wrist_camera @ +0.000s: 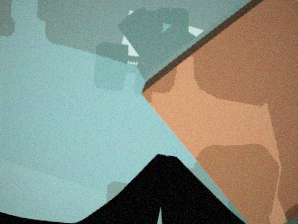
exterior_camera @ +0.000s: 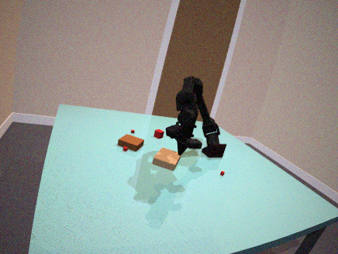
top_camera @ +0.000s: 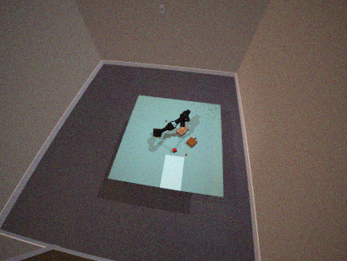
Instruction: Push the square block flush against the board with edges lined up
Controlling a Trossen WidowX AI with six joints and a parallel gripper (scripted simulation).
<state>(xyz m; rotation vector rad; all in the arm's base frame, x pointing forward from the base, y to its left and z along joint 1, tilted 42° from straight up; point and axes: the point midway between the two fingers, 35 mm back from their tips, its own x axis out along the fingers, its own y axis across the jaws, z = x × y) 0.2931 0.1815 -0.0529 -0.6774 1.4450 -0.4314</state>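
The board is 20 mm ahead of my gripper tip, 70 mm to the right of it and 60 mm below it. Also, from my gripper tip: square block (160 mm ahead, 220 mm to the right, 60 mm below); then red cube (40 mm behind, 370 mm to the right, 50 mm below).
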